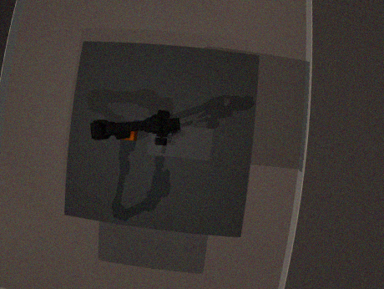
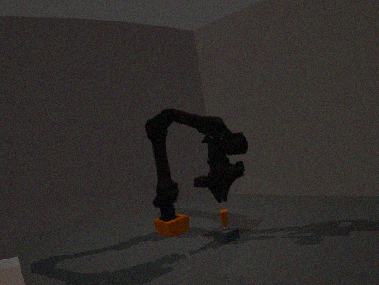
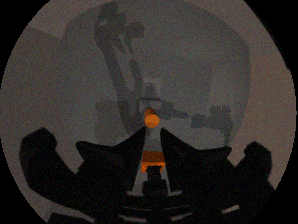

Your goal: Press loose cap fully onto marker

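Now: gripper tip 6 cm above the orange cap. Also, from my gripper tip: orange marker: 6 cm below; then grey holder block: 13 cm below.
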